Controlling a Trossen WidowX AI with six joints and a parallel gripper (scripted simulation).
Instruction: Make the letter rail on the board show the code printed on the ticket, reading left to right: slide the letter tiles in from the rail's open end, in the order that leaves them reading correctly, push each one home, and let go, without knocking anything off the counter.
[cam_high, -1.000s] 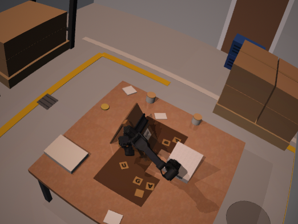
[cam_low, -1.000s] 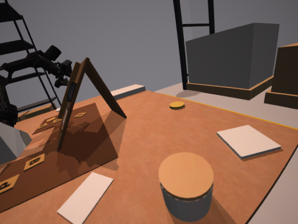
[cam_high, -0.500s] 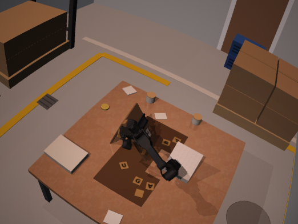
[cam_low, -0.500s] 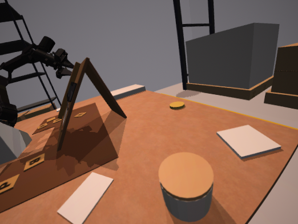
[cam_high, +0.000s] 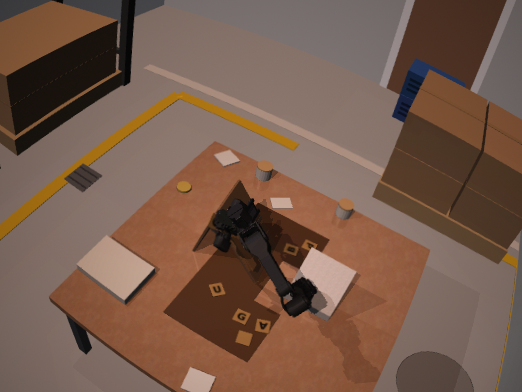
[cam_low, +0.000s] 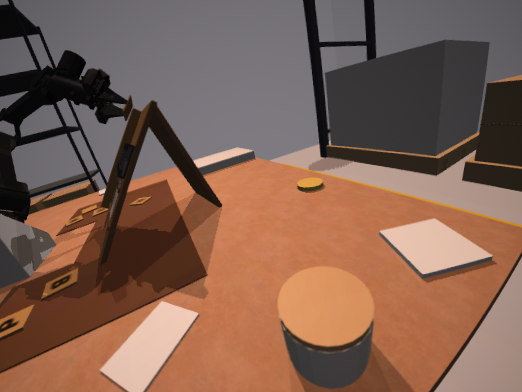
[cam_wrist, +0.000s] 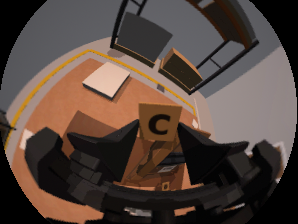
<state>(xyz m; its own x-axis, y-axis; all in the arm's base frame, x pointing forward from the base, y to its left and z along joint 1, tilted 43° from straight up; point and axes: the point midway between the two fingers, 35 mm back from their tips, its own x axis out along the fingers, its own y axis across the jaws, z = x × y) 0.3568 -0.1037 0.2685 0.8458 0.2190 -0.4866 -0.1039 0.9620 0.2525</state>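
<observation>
My gripper tip is 9 cm past the white ticket, 22 cm to the left of it and 21 cm above it. The rest, counted from my gripper tip: dark mat 19 cm behind, 11 cm to the right, 31 cm below; then yellow disc 37 cm ahead, 35 cm to the right, 30 cm below; then pale slab 31 cm ahead, 25 cm to the left, 29 cm below.
</observation>
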